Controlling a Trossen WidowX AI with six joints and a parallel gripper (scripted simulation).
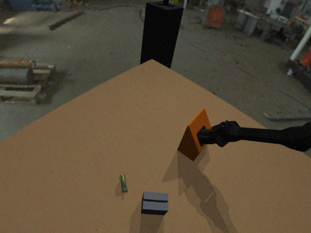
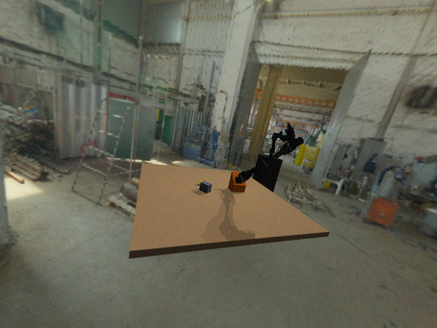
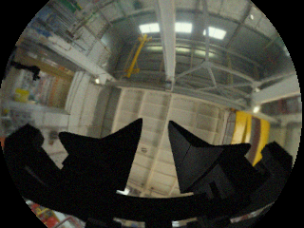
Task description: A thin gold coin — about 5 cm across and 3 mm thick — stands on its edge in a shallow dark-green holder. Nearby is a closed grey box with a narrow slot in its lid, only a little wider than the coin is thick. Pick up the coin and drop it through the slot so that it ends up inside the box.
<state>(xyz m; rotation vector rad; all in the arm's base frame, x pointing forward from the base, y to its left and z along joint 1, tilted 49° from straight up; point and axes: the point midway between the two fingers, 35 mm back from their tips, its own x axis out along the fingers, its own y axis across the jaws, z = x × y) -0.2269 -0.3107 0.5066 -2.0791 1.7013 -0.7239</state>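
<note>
The gold coin lies 67 cm below my gripper tip, 58 cm ahead of it and 27 cm to the right of it.
</note>
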